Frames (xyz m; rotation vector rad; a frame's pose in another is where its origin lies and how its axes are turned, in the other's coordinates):
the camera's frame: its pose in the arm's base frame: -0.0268 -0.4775 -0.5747 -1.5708 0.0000 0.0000
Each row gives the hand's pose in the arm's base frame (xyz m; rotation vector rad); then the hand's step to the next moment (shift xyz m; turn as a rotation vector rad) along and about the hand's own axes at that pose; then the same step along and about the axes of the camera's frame.
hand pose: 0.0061 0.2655 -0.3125 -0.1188 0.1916 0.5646
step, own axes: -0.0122 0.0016 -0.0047 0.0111 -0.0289 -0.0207
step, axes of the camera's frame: -0.0117 0.0021 -0.0058 0.0218 0.0208 -0.0219
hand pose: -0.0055 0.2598 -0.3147 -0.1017 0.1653 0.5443
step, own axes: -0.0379 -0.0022 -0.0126 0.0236 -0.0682 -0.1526
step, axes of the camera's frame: -0.0324 0.0053 -0.0228 0.0358 0.1506 -0.0674
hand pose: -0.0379 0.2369 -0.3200 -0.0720 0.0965 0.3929
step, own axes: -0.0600 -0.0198 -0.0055 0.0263 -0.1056 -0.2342
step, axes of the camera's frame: -0.0480 -0.0020 -0.0414 0.0462 0.2299 -0.1081
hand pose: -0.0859 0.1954 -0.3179 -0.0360 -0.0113 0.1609
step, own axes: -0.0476 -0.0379 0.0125 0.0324 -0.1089 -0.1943
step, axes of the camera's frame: -0.0411 -0.0135 -0.0446 0.0521 0.1899 -0.1090
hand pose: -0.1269 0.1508 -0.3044 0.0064 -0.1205 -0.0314
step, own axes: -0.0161 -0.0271 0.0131 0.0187 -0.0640 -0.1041
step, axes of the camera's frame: -0.0184 -0.0108 -0.0266 0.0291 0.1016 -0.0641
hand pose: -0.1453 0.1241 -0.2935 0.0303 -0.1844 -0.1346
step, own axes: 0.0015 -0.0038 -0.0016 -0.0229 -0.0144 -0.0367
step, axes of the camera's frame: 0.0013 0.0015 -0.0039 -0.0174 0.0408 -0.0105
